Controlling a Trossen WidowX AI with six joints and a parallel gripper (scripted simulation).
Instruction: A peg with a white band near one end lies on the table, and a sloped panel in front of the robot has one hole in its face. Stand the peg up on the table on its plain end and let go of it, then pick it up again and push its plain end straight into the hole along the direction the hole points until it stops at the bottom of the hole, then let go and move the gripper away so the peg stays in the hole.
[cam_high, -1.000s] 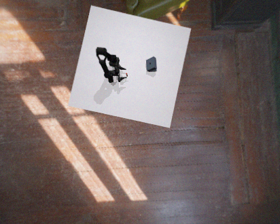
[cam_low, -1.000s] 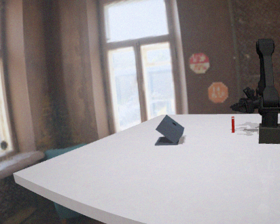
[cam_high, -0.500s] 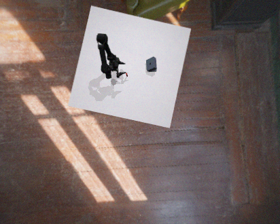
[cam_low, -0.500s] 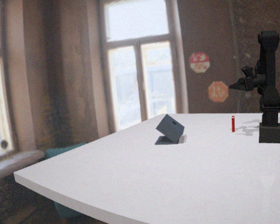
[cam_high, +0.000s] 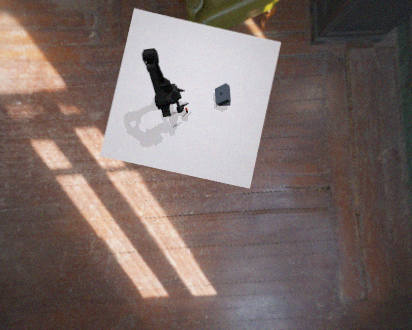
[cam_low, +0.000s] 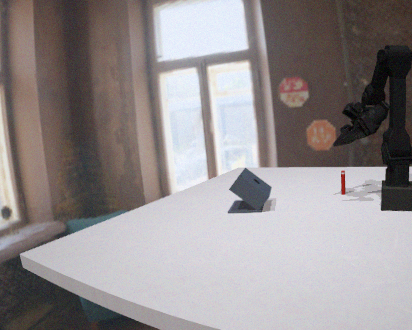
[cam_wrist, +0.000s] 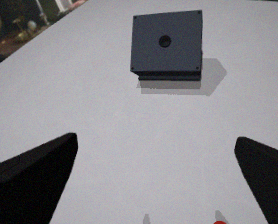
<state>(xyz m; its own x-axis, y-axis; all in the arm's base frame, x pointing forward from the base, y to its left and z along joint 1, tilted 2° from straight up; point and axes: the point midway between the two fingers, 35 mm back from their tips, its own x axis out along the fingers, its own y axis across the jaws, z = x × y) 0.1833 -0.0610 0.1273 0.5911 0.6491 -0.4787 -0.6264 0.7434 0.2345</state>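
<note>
Right now my gripper tip is 50 mm to the left of the peg and 120 mm above it. From my gripper tip the other things lie so: panel (230 mm ahead, 180 mm to the left, 120 mm below).
</note>
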